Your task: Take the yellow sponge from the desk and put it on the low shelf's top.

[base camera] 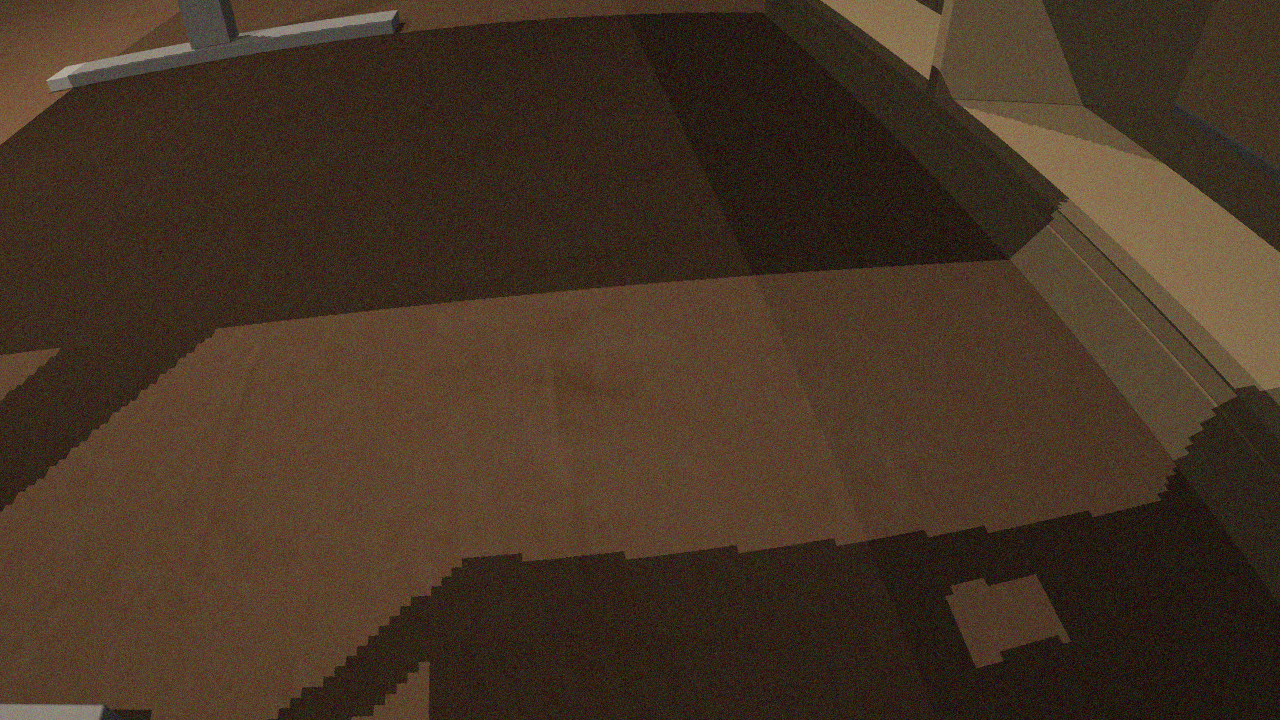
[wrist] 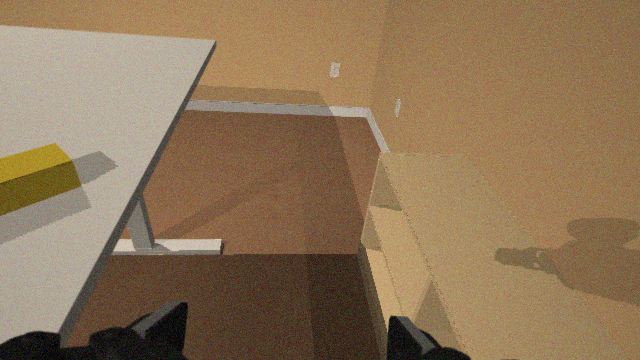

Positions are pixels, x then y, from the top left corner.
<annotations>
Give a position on a low wooden shelf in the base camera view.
At 1146, 237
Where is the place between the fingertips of my gripper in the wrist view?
288, 332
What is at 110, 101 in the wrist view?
A white desk.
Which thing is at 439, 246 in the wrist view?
A low wooden shelf.
</annotations>
